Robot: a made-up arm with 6 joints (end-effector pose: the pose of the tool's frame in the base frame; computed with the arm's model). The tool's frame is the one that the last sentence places. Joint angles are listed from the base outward.
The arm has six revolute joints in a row. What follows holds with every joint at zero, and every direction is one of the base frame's.
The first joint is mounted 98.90 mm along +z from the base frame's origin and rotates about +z.
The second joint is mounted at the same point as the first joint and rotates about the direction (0.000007, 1, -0.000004).
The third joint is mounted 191.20 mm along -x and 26.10 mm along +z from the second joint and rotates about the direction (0.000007, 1, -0.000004).
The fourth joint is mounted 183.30 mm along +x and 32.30 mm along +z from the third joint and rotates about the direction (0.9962, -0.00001, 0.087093).
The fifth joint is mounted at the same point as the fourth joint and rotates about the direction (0.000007, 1, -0.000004).
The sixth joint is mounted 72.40 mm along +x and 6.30 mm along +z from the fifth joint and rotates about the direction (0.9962, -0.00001, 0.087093).
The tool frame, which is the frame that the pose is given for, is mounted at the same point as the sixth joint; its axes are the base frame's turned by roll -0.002, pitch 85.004 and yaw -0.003 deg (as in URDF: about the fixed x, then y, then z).
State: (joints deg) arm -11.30 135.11 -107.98 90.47 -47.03 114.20
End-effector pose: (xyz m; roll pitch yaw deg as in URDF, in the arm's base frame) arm 0.3597 -0.1261 0.1414 -153.12 -72.89 -88.55
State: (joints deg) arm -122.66 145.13 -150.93 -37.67 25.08 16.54
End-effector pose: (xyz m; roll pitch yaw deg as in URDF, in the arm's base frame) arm -0.2426 -0.3435 0.2258 -114.41 67.23 109.42
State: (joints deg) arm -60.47 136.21 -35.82 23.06 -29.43 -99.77
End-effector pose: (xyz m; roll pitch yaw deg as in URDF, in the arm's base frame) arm 0.0773 -0.1648 -0.0399 -156.18 -6.12 -164.50
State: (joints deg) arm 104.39 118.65 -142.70 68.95 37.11 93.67
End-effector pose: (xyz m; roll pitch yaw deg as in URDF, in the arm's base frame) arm -0.1209 0.3067 0.3727 68.02 -58.10 -111.64
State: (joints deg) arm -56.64 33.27 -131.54 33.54 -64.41 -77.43
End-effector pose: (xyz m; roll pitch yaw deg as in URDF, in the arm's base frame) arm -0.1755 0.2008 0.4204 74.76 -19.44 -110.50
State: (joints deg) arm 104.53 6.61 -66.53 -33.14 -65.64 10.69
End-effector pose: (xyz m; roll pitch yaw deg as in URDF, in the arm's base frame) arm 0.0052 -0.1644 0.3723 -26.90 -38.60 99.67
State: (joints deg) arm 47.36 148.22 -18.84 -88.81 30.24 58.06
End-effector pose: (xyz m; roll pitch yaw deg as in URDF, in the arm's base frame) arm 0.0600 0.0111 -0.0361 -174.94 -44.78 -94.40
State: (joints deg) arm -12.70 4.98 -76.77 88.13 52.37 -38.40
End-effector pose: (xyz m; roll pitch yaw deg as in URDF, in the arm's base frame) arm -0.1333 0.0890 0.3685 -27.22 48.57 31.09
